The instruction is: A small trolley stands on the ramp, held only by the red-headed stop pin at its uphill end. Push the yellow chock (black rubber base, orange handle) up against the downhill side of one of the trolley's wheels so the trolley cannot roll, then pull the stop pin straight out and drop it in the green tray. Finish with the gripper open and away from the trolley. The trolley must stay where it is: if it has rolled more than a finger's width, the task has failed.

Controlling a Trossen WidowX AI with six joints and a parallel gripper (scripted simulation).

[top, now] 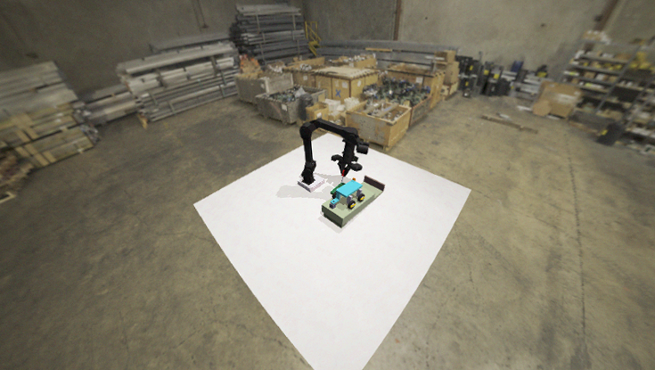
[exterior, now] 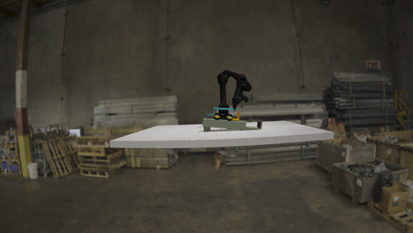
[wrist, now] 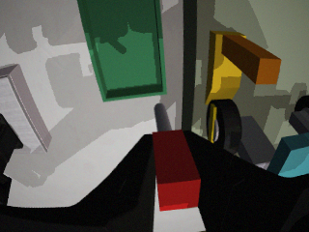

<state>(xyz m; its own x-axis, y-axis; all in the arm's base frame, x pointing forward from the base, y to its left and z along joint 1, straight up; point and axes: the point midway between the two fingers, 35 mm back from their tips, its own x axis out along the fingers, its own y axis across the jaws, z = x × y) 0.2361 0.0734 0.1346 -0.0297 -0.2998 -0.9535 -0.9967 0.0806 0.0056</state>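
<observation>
Right now my gripper tip is right at the red-headed stop pin. Also, from my gripper tip: trolley 10 cm ahead, 9 cm to the right, 2 cm below; then yellow chock 5 cm ahead, 5 cm below; then green tray 2 cm behind, 1 cm to the left, 14 cm below.
</observation>
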